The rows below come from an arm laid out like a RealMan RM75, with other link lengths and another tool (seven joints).
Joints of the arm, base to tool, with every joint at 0 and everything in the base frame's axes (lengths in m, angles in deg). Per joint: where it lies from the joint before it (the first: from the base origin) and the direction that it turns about. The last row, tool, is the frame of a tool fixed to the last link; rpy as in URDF.
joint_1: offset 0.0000 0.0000 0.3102 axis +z
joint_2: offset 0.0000 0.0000 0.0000 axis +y
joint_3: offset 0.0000 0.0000 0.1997 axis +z
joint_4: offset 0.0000 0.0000 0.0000 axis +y
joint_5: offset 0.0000 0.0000 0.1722 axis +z
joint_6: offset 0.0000 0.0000 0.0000 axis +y
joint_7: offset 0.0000 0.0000 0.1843 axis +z
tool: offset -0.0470 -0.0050 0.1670 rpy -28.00 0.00 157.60
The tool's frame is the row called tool.
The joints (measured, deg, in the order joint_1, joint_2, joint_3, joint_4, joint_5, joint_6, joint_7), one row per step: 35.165 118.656 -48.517 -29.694 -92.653 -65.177 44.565; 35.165 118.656 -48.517 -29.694 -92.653 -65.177 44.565; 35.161 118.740 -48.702 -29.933 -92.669 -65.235 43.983; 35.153 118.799 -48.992 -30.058 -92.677 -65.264 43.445; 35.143 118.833 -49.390 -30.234 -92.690 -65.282 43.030; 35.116 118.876 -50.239 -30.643 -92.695 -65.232 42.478; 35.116 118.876 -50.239 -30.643 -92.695 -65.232 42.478; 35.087 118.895 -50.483 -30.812 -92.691 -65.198 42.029; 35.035 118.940 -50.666 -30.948 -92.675 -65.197 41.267; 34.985 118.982 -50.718 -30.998 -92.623 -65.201 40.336; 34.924 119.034 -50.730 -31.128 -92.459 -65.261 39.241; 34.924 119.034 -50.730 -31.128 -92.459 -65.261 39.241
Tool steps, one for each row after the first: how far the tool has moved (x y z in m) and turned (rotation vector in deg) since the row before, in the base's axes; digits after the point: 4 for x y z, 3 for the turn. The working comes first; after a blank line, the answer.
Tool pose at each row, in the base's axes (x y z in m, rotation vector in deg; the steps are taken from these numbers as rounded here): 0.0653 0.4652 -0.0262 21.793 -127.544 -95.111; 0.0653 0.4652 -0.0262 21.793 -127.544 -95.111; 0.0637 0.4641 -0.0272 22.968 -127.383 -95.021; 0.0627 0.4625 -0.0288 24.037 -127.367 -94.812; 0.0616 0.4609 -0.0307 25.101 -127.417 -94.521; 0.0599 0.4582 -0.0341 26.932 -127.566 -93.979; 0.0599 0.4582 -0.0341 26.932 -127.566 -93.979; 0.0594 0.4573 -0.0350 27.885 -127.514 -93.921; 0.0589 0.4562 -0.0360 29.133 -127.353 -93.918; 0.0586 0.4554 -0.0366 30.391 -127.089 -94.049; 0.0576 0.4548 -0.0363 31.835 -126.583 -94.287; 0.0576 0.4548 -0.0363 31.835 -126.583 -94.287

0.0000 0.0000 0.0000 0.000 0.000 0.000; -0.0016 -0.0011 -0.0010 0.154 -0.460 0.682; -0.0010 -0.0016 -0.0016 0.021 -0.472 0.604; -0.0011 -0.0016 -0.0019 -0.050 -0.493 0.598; -0.0017 -0.0027 -0.0034 -0.129 -0.891 1.004; 0.0000 0.0000 0.0000 0.000 0.000 0.000; -0.0005 -0.0009 -0.0009 0.114 -0.448 0.492; -0.0005 -0.0011 -0.0010 0.224 -0.551 0.658; -0.0003 -0.0008 -0.0006 0.341 -0.531 0.655; -0.0010 -0.0006 0.0003 0.505 -0.508 0.818; 0.0000 0.0000 0.0000 0.000 0.000 0.000
